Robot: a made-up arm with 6 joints. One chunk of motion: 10 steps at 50 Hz.
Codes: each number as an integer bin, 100 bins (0 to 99) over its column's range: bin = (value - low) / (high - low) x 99, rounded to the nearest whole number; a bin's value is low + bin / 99 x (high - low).
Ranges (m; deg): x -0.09..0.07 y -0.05..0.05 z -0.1..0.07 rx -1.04..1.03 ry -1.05..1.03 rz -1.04..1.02
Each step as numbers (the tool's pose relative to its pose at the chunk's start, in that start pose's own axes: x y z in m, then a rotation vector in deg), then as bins.
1 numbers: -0.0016 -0.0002 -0.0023 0.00 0.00 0.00
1 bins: 55 49 57 50 50 50
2 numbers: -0.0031 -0.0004 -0.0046 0.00 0.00 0.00
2 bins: 54 49 56 50 50 50
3 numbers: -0.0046 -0.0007 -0.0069 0.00 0.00 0.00
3 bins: 53 49 54 50 50 50
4 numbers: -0.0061 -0.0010 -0.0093 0.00 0.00 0.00
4 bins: 52 49 53 50 50 50
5 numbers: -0.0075 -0.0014 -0.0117 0.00 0.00 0.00
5 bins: 51 48 51 50 50 50
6 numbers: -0.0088 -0.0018 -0.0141 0.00 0.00 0.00
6 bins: 50 48 50 50 50 50
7 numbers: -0.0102 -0.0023 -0.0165 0.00 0.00 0.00
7 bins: 49 47 49 50 50 50
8 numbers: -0.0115 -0.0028 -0.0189 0.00 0.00 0.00
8 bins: 49 47 47 50 50 50
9 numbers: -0.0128 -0.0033 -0.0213 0.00 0.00 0.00
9 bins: 48 46 46 50 50 50
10 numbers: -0.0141 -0.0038 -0.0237 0.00 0.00 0.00
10 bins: 47 46 44 50 50 50
